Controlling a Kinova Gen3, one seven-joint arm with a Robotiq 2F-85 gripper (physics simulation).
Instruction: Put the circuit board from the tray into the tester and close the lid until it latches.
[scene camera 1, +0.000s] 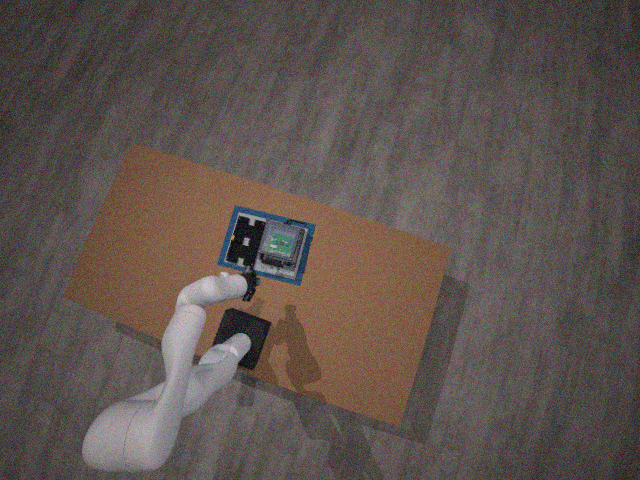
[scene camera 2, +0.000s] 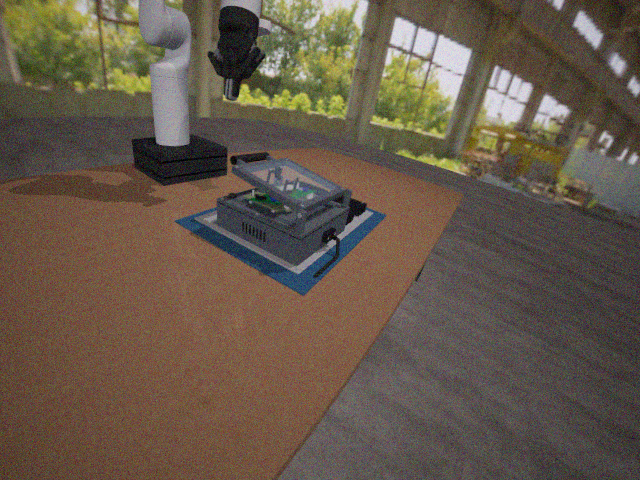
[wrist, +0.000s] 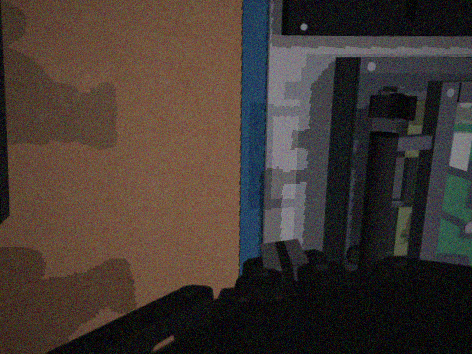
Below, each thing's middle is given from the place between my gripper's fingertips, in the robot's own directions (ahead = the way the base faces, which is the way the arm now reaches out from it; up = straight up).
Labels:
Now: hand 17 cm short of the clear lid (scene camera 2: 293, 185), 11 cm above it and 1 cm to the right of it. Also, from my hand: pale green bed (wrist: 403, 215): 17 cm ahead, 15 cm below, 1 cm to the left.

